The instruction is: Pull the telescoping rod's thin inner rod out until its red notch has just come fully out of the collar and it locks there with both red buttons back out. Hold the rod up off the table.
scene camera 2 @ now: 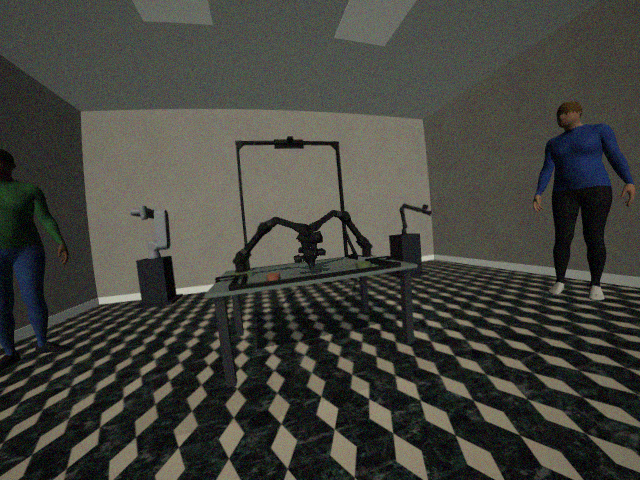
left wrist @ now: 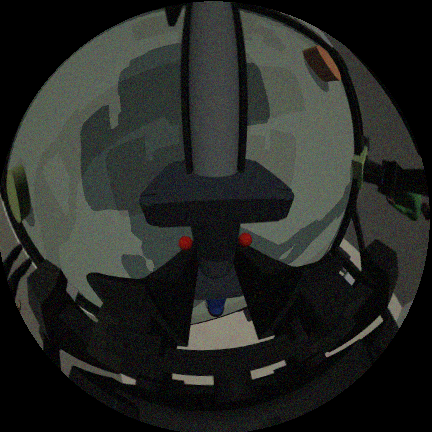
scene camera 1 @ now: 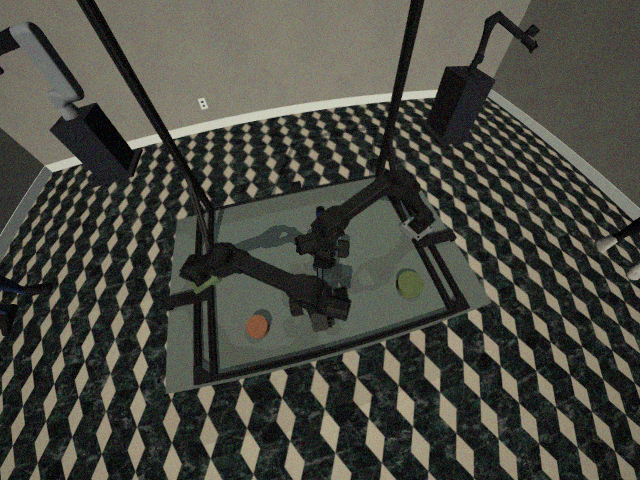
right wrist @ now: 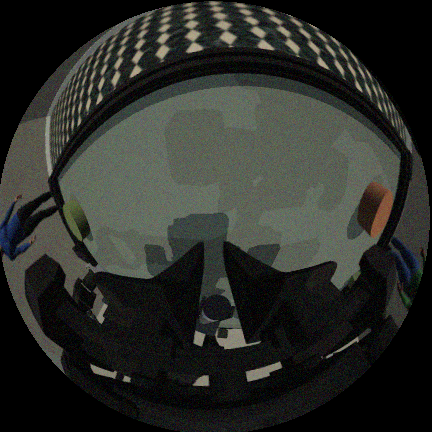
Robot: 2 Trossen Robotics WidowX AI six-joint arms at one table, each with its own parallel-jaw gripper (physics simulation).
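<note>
The telescoping rod runs between my grippers, above the table. In the left wrist view its grey, black-edged tube (left wrist: 213, 95) meets a wide dark flange (left wrist: 216, 200); below that are a narrower collar (left wrist: 216, 237) and a blue part (left wrist: 215, 306). Two red buttons (left wrist: 185, 243) (left wrist: 245, 239) stick out at the collar's sides. My left gripper (left wrist: 213, 244) (scene camera 1: 320, 271) is shut on the collar beside the buttons. My right gripper (right wrist: 212, 246) is shut on the rod's opposite end, whose dark round face (right wrist: 217, 307) shows between the fingers. The red notch does not show.
An orange disc (scene camera 1: 256, 326) (scene camera 2: 273, 276) (left wrist: 330, 64) (right wrist: 382, 210) and a green disc (scene camera 1: 409, 283) (scene camera 2: 363, 264) (left wrist: 19, 195) (right wrist: 73, 220) lie on the table near opposite sides. Black frame posts (scene camera 1: 403, 62) rise at the table's back. The two arms are close together over the middle.
</note>
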